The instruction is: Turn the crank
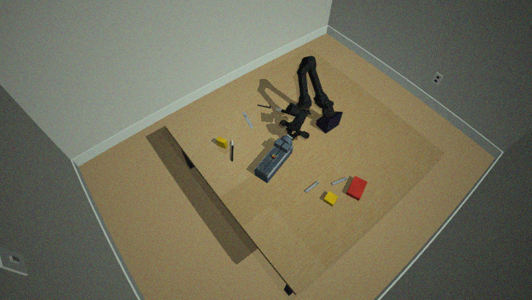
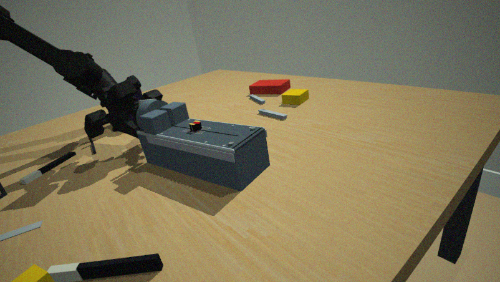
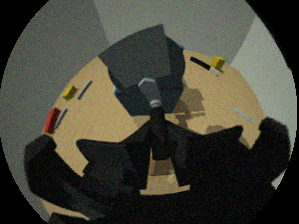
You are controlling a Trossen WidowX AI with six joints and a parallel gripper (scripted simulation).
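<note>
Right now my gripper tip is 2 cm past the dark crank handle, 1 cm to the left of it and 2 cm below it. The rest, counted from my gripper tip: red pointer (15 cm ahead, 7 cm to the left, 4 cm above); red block (17 cm behind, 46 cm to the left, 2 cm below); grey bar (12 cm ahead, 30 cm to the right, 4 cm below).
</note>
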